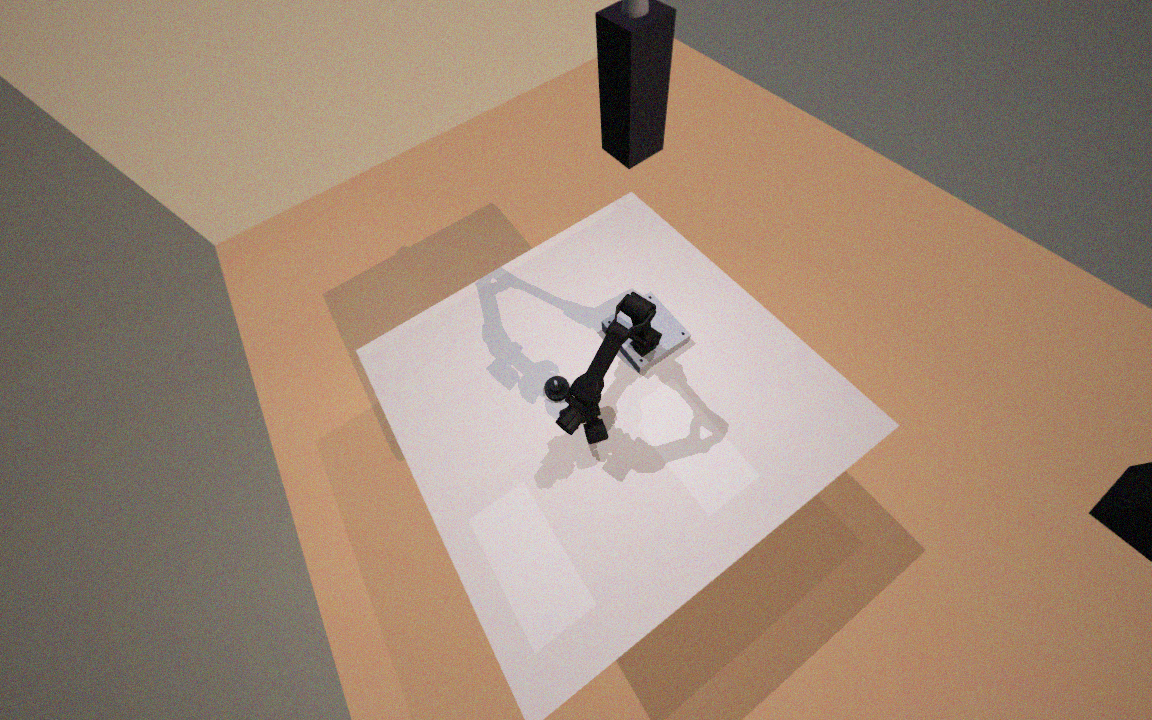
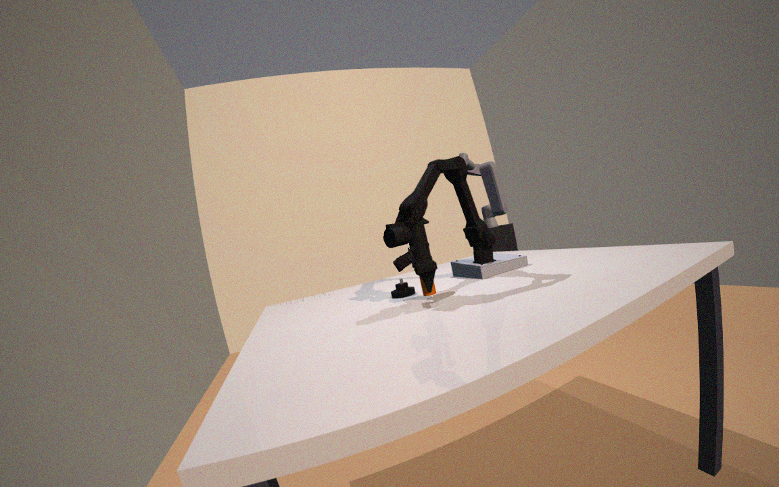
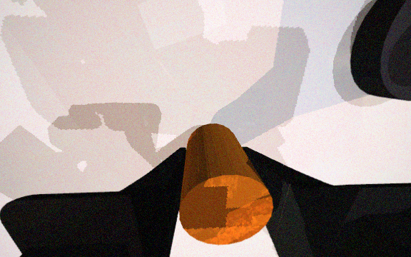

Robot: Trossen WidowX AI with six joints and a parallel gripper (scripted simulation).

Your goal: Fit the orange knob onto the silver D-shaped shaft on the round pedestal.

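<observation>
My gripper tip is now 16 cm to the left of the dark round pedestal, 2 cm short of it and 1 cm below it. Round my gripper tip: orange knob (3 cm above).
</observation>
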